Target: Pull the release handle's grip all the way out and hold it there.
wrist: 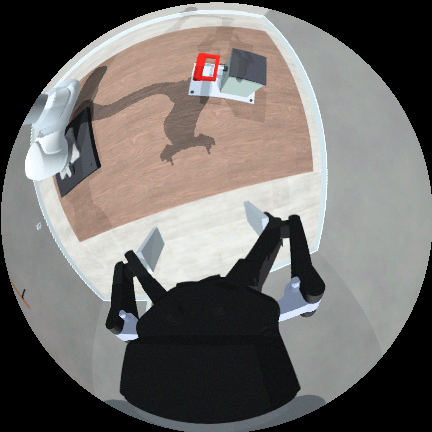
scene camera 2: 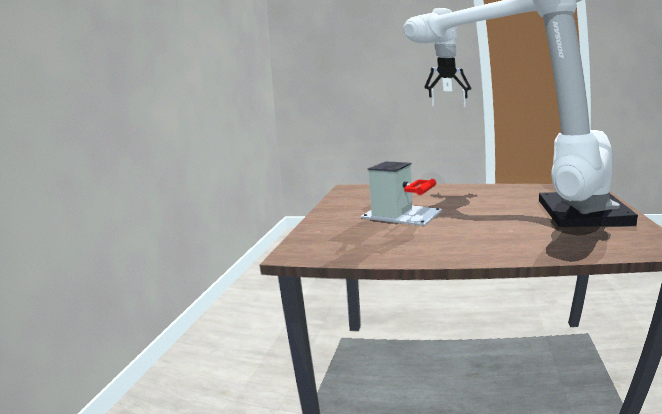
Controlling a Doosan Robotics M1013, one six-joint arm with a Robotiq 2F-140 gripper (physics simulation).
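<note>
The release handle's red grip [scene camera 2: 426, 187] [wrist: 200, 67] is a rectangular loop. It sticks out sideways on a short dark stem from a pale green box [scene camera 2: 384, 194] [wrist: 247, 65] with a dark top. The box stands on a light base plate [scene camera 2: 425, 216] [wrist: 212, 92] on the table. My gripper [scene camera 2: 449, 103] [wrist: 201, 223] is wide open and empty, its fingers pointing down. It hangs high above the grip, apart from it, and slightly to its right in the scene view. In the wrist view the grip lies beyond the fingertips, near the top.
The wooden table [scene camera 2: 475, 252] [wrist: 150, 185] carries the box and, at its other end, the black mounting plate [scene camera 2: 600, 220] [wrist: 89, 165] of my arm. A grey wall [scene camera 2: 150, 125] rises on the left in the scene view. A brown door [scene camera 2: 522, 100] stands behind the arm.
</note>
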